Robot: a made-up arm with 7 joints. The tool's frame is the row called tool. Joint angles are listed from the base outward. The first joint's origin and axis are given. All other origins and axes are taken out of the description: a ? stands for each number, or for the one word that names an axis. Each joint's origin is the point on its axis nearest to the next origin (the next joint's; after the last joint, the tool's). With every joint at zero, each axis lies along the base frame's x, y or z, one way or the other. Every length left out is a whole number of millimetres.
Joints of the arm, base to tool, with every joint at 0 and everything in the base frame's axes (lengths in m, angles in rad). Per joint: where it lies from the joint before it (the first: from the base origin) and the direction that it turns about. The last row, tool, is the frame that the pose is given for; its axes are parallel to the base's.
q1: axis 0 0 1 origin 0 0 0.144
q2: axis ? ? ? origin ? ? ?
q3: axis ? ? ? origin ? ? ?
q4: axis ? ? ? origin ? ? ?
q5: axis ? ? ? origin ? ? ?
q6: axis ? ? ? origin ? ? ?
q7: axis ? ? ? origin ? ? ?
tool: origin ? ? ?
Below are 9 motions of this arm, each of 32 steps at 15 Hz.
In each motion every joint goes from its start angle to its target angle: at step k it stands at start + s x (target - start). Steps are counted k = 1, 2, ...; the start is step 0. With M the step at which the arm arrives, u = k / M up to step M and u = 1 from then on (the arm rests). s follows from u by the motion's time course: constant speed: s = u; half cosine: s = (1 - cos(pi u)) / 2; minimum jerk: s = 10 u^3 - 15 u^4 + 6 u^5.
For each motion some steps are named. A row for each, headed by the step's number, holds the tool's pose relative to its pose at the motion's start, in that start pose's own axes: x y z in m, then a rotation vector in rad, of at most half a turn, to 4 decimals.
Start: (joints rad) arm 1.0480 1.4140 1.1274 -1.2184 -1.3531 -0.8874 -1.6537
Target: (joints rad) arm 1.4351 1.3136 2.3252 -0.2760 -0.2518 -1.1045 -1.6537
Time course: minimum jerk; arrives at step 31
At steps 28, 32:
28: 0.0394 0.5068 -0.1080 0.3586 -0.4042 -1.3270
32: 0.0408 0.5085 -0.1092 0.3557 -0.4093 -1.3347

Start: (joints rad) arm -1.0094 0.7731 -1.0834 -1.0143 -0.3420 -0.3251 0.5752
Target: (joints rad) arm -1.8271 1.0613 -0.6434 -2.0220 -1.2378 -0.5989 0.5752
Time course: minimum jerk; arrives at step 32
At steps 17, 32:
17: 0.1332 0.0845 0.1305 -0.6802 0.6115 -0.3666
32: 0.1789 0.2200 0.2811 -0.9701 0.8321 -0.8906

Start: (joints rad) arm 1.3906 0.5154 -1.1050 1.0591 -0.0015 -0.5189 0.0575
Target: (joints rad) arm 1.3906 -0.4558 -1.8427 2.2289 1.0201 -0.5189 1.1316
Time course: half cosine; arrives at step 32
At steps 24, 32:
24: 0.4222 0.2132 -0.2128 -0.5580 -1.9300 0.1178
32: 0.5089 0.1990 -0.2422 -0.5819 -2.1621 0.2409

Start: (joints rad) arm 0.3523 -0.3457 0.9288 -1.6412 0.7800 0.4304 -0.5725
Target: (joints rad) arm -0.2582 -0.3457 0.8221 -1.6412 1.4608 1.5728 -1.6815
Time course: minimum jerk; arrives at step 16
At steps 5, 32:
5: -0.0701 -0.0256 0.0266 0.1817 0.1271 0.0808
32: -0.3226 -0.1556 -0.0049 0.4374 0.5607 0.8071

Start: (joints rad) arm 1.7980 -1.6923 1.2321 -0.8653 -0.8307 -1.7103 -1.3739
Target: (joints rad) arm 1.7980 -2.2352 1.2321 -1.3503 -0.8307 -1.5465 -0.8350
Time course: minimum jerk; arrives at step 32
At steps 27, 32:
27: 0.0222 -0.0459 -0.0291 -0.0505 -0.6060 0.2414
32: 0.0232 -0.0469 -0.0291 -0.0512 -0.6232 0.2489

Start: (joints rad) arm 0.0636 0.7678 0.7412 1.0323 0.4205 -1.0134 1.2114
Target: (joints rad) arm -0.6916 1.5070 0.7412 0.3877 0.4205 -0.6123 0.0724
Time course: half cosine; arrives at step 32
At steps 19, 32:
19: 0.0910 -0.0608 -0.0589 -0.1826 1.7018 -0.2221
32: 0.1449 -0.1116 -0.1619 -0.2481 2.5952 -0.3367

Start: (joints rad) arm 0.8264 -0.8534 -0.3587 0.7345 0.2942 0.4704 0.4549
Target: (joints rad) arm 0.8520 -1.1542 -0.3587 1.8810 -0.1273 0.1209 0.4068
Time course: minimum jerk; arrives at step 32
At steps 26, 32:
26: -0.0597 0.0601 0.0423 0.2775 0.4316 0.8676
32: -0.0663 0.0613 0.0456 0.2801 0.4383 0.9253

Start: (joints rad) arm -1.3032 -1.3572 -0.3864 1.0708 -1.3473 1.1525 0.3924
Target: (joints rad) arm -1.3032 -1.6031 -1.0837 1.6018 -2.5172 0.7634 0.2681
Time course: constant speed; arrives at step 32
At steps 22, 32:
22: 0.2104 0.0503 -0.3015 -0.6428 -0.0414 -0.4836
32: 0.3627 0.0161 -0.3483 -0.7666 -0.0411 -0.8594

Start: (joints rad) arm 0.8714 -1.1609 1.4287 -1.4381 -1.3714 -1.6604 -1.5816
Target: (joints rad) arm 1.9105 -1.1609 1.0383 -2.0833 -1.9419 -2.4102 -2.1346
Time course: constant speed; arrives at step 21
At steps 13, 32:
13: 0.2819 0.0624 0.0742 -0.1541 0.6381 -0.1734
32: 0.4535 0.0967 0.0070 -0.1849 0.9123 -0.2872

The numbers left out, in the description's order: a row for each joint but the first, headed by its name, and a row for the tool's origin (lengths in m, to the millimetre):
q2: axis -1 0 0, xyz -0.246 0.096 0
q3: axis 0 1 0, xyz 0 -0.029 -0.267
q4: axis 0 0 1, xyz -0.26 0 0.134
q5: axis 0 -1 0, xyz 0.163 -0.04 0
q6: axis 1 0 0, xyz 0.02 0 0.18
q7: axis 0 -1 0, xyz 0 0.189 0.134
tool: xyz -0.129 0 -0.06

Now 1 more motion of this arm.
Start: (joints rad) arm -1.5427 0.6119 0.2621 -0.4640 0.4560 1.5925 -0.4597
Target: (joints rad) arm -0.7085 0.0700 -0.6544 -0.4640 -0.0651 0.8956 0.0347
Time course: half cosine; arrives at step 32
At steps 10, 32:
10: -0.0747 -0.1162 0.0671 0.0594 -0.0388 0.1509
32: -0.0435 -0.5994 0.2439 0.4415 -0.1248 0.4756

